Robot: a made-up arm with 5 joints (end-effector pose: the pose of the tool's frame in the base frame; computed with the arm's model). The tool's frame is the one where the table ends. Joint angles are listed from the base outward.
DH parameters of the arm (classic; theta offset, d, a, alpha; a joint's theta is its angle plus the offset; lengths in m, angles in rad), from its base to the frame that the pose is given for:
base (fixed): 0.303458 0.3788 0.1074 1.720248
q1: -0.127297 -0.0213 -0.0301 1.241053
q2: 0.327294 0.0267 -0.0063 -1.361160
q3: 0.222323 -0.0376 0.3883 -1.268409
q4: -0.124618 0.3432 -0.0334 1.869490
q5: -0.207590 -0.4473 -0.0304 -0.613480
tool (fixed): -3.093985 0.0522 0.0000 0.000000
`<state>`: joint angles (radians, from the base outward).
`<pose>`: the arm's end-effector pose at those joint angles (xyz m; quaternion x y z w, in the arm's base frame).
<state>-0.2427 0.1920 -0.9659 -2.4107 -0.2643</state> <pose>0.6778 -0.4682 0.1041 -0.3136 0.0835 0.2152 0.9211</pose>
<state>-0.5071 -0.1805 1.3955 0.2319 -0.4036</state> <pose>-0.3389 0.1924 0.9446 -0.0082 0.5662 -0.7058 0.4258</pose>
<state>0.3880 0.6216 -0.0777 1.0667 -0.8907</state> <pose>-0.1110 0.0811 0.8652 -0.2706 0.4919 -0.8095 0.1715</pose>
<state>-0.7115 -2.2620 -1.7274 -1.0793 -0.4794</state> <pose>-0.8107 0.0288 0.1873 -0.6054 -0.4974 -0.6194 0.0497</pose>
